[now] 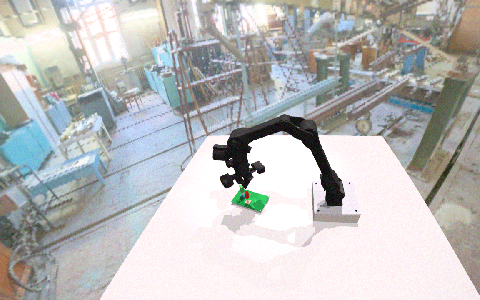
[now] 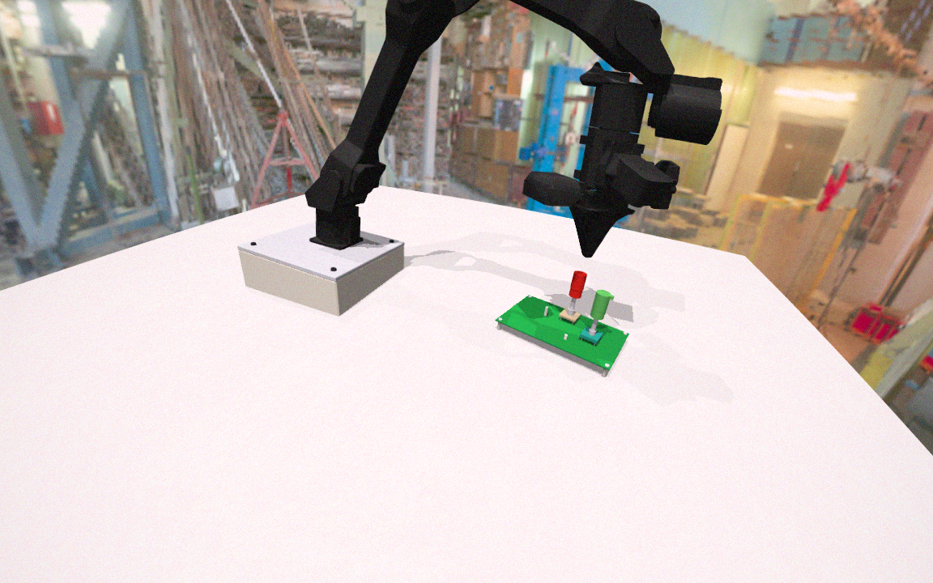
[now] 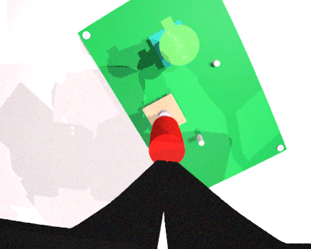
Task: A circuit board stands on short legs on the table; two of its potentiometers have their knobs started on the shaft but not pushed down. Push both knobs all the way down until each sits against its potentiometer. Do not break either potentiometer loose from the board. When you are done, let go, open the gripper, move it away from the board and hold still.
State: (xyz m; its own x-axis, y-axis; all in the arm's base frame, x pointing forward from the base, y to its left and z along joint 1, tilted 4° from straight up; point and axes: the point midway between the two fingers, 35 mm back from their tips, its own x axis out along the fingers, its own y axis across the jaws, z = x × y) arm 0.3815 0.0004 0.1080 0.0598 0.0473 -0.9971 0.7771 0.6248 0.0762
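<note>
My gripper tip is 40 mm above the red knob. Round my gripper tip: green knob: 40 mm to the right, 40 mm below, 30 mm ahead.
</note>
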